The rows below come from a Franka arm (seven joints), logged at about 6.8 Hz.
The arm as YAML. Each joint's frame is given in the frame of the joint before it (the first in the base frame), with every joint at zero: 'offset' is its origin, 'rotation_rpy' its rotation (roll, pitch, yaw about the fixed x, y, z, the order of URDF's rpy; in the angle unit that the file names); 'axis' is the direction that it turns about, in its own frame. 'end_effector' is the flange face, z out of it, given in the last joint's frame.
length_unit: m
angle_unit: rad
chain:
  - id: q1
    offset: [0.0, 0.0, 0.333]
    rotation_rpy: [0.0, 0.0, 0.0]
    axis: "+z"
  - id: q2
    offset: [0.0, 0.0, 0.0]
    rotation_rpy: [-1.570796, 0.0, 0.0]
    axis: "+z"
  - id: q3
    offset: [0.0, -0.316, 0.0]
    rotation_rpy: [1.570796, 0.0, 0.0]
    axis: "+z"
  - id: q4
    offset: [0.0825, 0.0, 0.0]
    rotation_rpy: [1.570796, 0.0, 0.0]
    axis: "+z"
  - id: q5
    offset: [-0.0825, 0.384, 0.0]
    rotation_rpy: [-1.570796, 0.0, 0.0]
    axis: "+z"
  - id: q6
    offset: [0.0, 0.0, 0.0]
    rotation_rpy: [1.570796, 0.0, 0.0]
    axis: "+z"
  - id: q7
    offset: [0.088, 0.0, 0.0]
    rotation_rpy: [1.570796, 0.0, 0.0]
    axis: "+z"
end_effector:
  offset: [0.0, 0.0, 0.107]
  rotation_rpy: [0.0, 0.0, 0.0]
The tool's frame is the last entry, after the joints.
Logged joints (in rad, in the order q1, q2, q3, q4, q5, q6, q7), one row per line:
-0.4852, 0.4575, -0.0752, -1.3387, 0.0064, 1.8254, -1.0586
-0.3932, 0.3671, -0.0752, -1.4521, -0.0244, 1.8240, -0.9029
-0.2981, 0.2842, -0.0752, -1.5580, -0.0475, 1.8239, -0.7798
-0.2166, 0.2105, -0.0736, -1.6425, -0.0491, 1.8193, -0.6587
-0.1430, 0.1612, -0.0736, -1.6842, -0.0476, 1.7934, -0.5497
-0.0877, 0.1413, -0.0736, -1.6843, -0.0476, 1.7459, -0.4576
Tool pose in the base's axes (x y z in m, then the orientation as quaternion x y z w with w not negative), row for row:
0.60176, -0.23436, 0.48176, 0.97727, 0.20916, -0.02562, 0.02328
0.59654, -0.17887, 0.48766, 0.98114, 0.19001, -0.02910, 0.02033
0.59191, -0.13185, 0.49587, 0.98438, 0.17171, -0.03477, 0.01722
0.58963, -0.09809, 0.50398, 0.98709, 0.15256, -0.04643, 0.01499
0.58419, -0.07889, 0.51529, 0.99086, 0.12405, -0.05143, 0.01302
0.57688, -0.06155, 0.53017, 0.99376, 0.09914, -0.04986, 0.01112
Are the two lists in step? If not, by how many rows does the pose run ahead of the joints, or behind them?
The pose runs 2 rows ahead of the joints: the pose in row i belongs to the joints in row i + 2.
